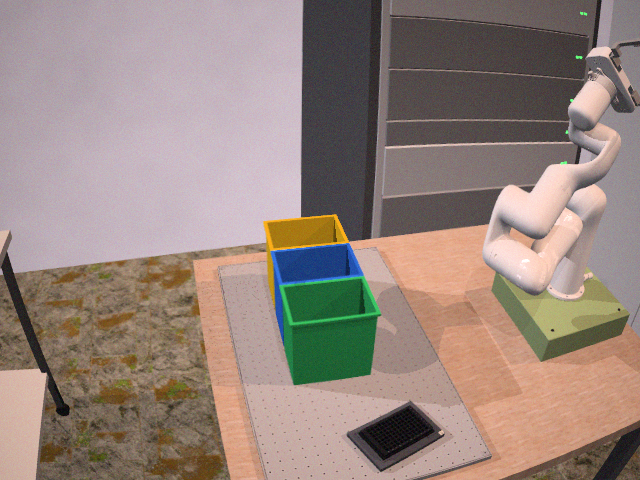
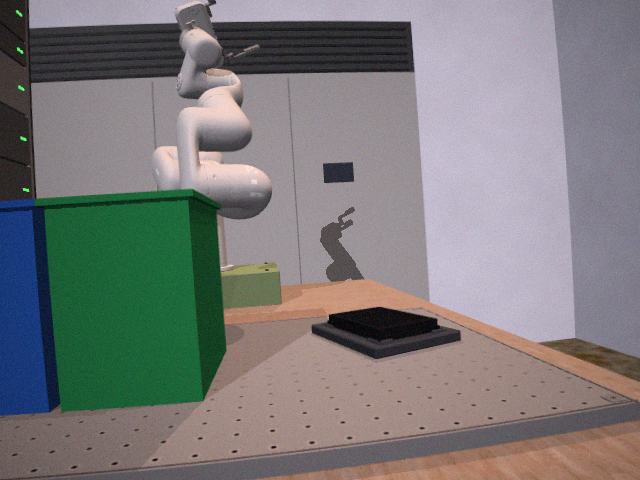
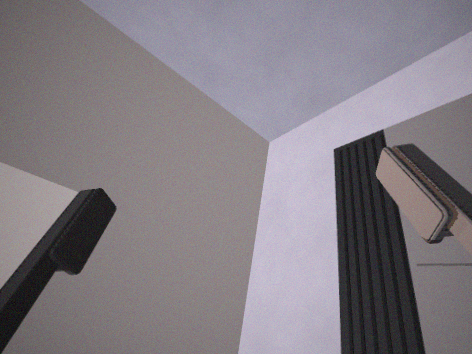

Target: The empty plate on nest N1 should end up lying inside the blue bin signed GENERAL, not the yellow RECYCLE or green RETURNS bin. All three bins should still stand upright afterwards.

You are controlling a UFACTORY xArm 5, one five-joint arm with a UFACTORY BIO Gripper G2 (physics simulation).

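Places are measured from the arm's base along level axes (x left, y up, z ahead), in centimetres.
Pixels of known places: hand at its tool point: [image 2: 242,20] [image 3: 232,210]; arm's base at its link origin: [image 1: 564,287].
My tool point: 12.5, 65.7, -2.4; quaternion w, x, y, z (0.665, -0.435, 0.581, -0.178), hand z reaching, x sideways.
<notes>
For each thing: its top centre in the pictures, then the offset to it from my tool point, as dx, dy, dz. Level surfaces: height alone.
- black plate at its top centre: [image 2: 379,316] [image 1: 397,429] +13.0, -69.2, +63.0
- dark grey nest at its top centre: [image 2: 380,325] [image 1: 397,432] +13.0, -70.3, +63.0
- blue bin at its top centre: [image 2: 18,210] [image 1: 315,263] -26.0, -53.8, +68.7
- yellow bin at its top centre: [image 1: 304,231] -39.0, -53.8, +67.6
- green bin at its top centre: [image 2: 145,202] [image 1: 329,299] -13.0, -53.8, +69.7
- wooden table at its surface level: dy -73.1
- perforated board at its surface level: dy -71.8
The black plate [image 1: 400,429] [image 2: 382,321] lies flat on the dark grey nest [image 1: 379,463] [image 2: 379,351] on the perforated board. The blue bin [image 1: 316,262] [image 2: 20,310] stands upright between the yellow bin [image 1: 299,232] and the green bin [image 1: 333,346] [image 2: 121,304], which are upright too. What shows of the blue bin's inside holds no plate; its floor is hidden. No signs are readable on the bins. My gripper [image 3: 250,212] is open and empty, raised high above the arm's base and far from the plate, pointing up toward the walls and ceiling.
The arm stands on a green base block [image 1: 573,325] [image 2: 253,286] on the wooden table [image 1: 439,279]. The perforated board [image 1: 310,413] [image 2: 330,403] carries the bins and the nest. A dark rack cabinet [image 1: 483,95] stands behind the table. A second table [image 1: 20,418] is at the left.
</notes>
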